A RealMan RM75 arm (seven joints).
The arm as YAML. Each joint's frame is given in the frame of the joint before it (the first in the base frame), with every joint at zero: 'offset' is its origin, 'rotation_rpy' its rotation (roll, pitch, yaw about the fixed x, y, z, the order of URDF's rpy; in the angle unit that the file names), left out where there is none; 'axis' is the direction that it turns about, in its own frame. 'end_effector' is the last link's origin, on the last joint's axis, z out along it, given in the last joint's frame.
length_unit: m
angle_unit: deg
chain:
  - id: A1
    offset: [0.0, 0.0, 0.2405]
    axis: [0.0, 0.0, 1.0]
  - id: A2
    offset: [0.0, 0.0, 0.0]
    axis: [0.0, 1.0, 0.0]
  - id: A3
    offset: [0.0, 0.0, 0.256]
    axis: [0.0, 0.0, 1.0]
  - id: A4
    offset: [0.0, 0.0, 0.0]
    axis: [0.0, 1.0, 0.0]
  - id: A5
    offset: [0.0, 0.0, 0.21]
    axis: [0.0, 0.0, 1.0]
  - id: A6
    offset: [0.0, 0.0, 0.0]
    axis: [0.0, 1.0, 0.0]
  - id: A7
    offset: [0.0, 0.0, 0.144]
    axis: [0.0, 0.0, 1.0]
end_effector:
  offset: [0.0, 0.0, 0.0]
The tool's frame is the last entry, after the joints.
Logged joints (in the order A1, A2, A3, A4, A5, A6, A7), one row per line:
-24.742 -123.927 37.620 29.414 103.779 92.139 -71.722
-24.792 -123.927 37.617 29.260 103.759 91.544 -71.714
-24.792 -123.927 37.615 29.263 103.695 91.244 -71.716
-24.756 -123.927 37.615 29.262 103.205 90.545 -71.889
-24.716 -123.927 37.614 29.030 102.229 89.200 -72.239
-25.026 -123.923 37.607 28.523 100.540 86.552 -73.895
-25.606 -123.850 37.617 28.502 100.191 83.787 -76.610
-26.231 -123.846 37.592 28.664 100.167 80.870 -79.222
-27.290 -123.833 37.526 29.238 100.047 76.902 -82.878
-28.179 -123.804 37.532 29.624 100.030 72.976 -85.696
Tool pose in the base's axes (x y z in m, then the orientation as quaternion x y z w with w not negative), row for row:
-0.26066 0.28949 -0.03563 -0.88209 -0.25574 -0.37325 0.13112
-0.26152 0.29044 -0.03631 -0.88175 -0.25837 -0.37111 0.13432
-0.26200 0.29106 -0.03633 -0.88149 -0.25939 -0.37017 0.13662
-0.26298 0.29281 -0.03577 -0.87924 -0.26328 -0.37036 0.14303
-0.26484 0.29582 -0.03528 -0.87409 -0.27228 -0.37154 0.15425
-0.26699 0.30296 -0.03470 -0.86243 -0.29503 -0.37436 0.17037
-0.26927 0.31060 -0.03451 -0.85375 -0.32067 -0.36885 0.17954
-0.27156 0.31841 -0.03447 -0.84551 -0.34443 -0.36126 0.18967
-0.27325 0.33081 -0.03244 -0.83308 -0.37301 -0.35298 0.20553
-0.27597 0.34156 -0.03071 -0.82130 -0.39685 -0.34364 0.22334
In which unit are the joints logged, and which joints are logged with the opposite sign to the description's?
The joints are logged in degrees. Opposite sign: none.
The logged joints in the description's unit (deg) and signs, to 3 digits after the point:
-24.742 -123.927 37.620 29.414 103.779 92.139 -71.722
-24.792 -123.927 37.617 29.260 103.759 91.544 -71.714
-24.792 -123.927 37.615 29.263 103.695 91.244 -71.716
-24.756 -123.927 37.615 29.262 103.205 90.545 -71.889
-24.716 -123.927 37.614 29.030 102.229 89.200 -72.239
-25.026 -123.923 37.607 28.523 100.540 86.552 -73.895
-25.606 -123.850 37.617 28.502 100.191 83.787 -76.610
-26.231 -123.846 37.592 28.664 100.167 80.870 -79.222
-27.290 -123.833 37.526 29.238 100.047 76.902 -82.878
-28.179 -123.804 37.532 29.624 100.030 72.976 -85.696

